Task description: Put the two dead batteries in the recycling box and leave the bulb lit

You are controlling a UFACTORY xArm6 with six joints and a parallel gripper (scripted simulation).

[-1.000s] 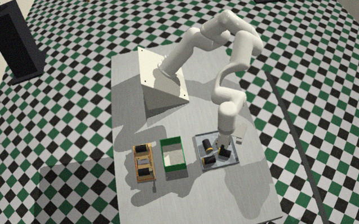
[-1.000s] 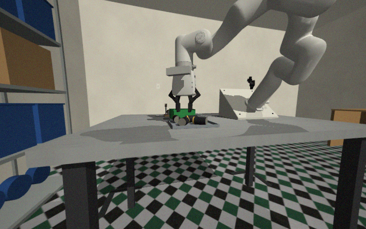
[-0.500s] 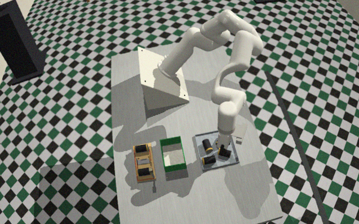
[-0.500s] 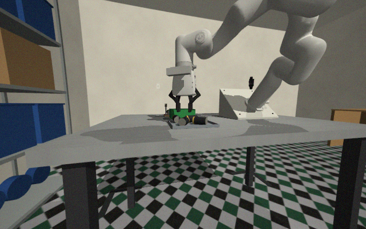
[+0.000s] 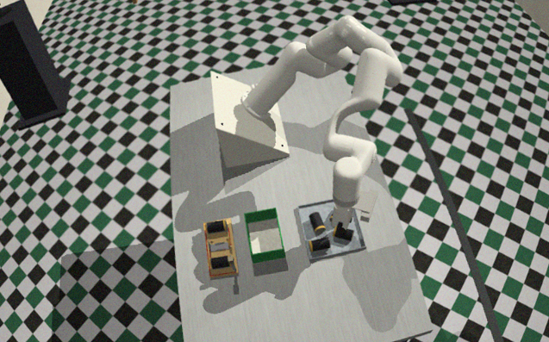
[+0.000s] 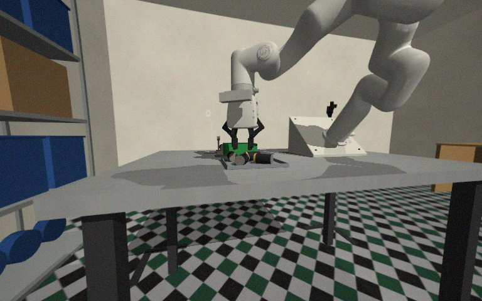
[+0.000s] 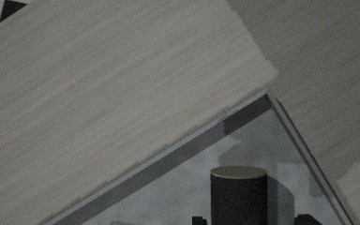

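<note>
The grey tray lies 4 cm behind my hand, 3 cm to the right of it and 7 cm below it. Also, from my hand: green recycling box 6 cm behind, 24 cm to the right, 6 cm below.
</note>
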